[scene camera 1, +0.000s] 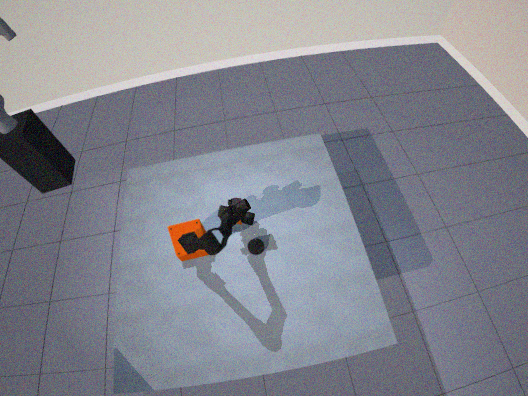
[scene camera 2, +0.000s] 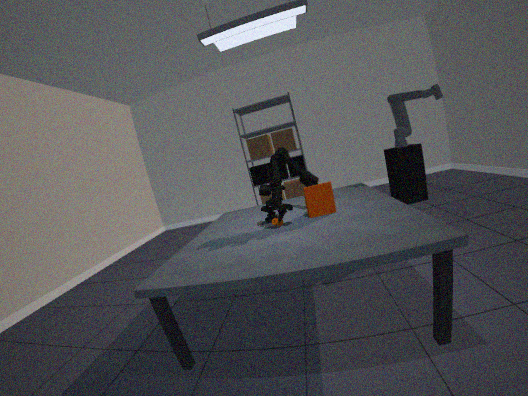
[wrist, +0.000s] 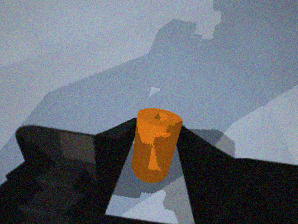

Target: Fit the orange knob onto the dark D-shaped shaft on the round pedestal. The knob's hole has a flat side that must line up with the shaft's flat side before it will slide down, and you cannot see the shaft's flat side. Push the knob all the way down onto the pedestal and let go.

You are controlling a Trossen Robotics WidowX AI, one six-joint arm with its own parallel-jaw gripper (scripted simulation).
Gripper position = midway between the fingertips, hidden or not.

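Observation:
Orange knob (wrist: pixel 157 130), visible. My gripper (wrist: pixel 157 125), likewise.

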